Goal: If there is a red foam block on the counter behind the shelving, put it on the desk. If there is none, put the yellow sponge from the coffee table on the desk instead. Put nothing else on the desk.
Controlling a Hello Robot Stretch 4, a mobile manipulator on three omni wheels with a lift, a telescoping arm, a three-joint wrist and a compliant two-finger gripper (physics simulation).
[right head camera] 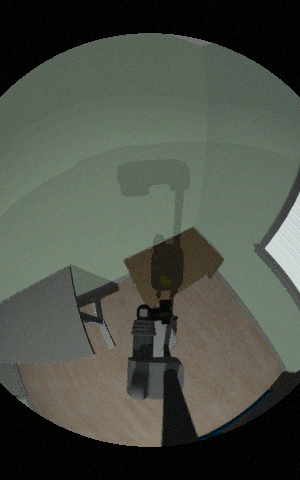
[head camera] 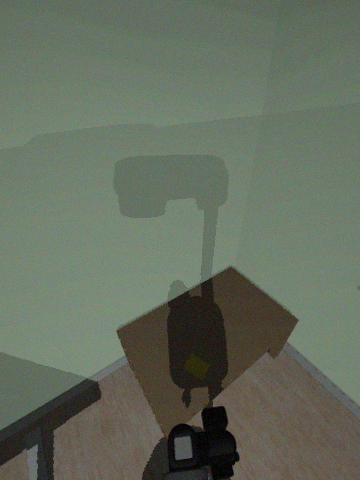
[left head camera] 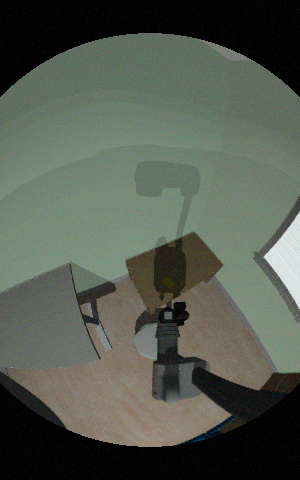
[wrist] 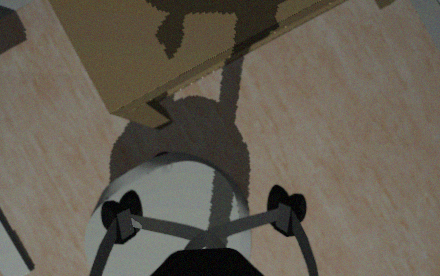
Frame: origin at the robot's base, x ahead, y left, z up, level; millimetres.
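Where they show: gripper, fingertip midpoint: [wrist: 205, 204]; robot's base, link origin: [right head camera: 155, 337] [left head camera: 153, 339] [wrist: 177, 220].
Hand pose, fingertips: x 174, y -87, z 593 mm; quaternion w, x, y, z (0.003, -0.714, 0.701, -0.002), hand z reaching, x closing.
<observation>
Each offset is from my fingertips to the top centre of the thing. "spot": to the spot under its first point. Level surfaces: height alone.
A yellow block, likely the sponge {dx +345, dy -11, dz -125 mm} [head camera: 197, 366] [left head camera: 169, 283] [right head camera: 165, 281], lies on the near part of a brown table {dz -170 mm} [head camera: 260, 310] [left head camera: 200, 255] [right head camera: 200, 252] [wrist: 100, 60], inside the robot's dark shadow. It does not show in the wrist view, where the table's near corner and edge are at the top. My gripper [wrist: 205, 204] is open, its two black fingertips wide apart with no object between them. It hangs short of the table's near corner, above a round white base. In the head views its fingers are hidden behind the wrist. No red foam block shows.
A grey table top {dz +100 mm} [left head camera: 40, 320] [right head camera: 40, 320] on a dark frame [head camera: 50, 405] stands at the left. A green wall [head camera: 75, 250] rises behind the brown table. A white ridged panel {spot: dx +233, dy -901, dz +430 mm} [left head camera: 287, 255] [right head camera: 287, 250] is at the right. Brown furniture [left head camera: 282, 381] shows at the lower right.
</observation>
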